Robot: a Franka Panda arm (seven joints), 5 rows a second.
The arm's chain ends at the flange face. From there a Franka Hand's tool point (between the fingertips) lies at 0.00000 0.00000 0.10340 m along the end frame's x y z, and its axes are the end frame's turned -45 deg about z.
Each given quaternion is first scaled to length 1.
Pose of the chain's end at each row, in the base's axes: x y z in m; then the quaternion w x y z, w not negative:
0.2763 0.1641 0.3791 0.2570 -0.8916 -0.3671 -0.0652
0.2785 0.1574 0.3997 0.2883 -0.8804 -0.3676 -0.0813
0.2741 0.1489 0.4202 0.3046 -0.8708 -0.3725 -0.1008
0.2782 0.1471 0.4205 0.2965 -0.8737 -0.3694 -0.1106
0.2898 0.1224 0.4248 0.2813 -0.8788 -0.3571 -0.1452
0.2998 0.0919 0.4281 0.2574 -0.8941 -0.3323 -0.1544
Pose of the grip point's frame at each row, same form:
0.2688 0.2164 0.2902 0.2125 -0.6832 -0.6804 -0.1586
0.2714 0.2161 0.3149 0.2352 -0.6727 -0.6765 -0.1854
0.2688 0.2115 0.3381 0.2428 -0.6620 -0.6774 -0.2097
0.2755 0.2091 0.3378 0.2316 -0.6658 -0.6756 -0.2157
0.2954 0.1842 0.3421 0.2043 -0.6752 -0.6662 -0.2418
0.3107 0.1501 0.3433 0.1787 -0.6989 -0.6492 -0.2412

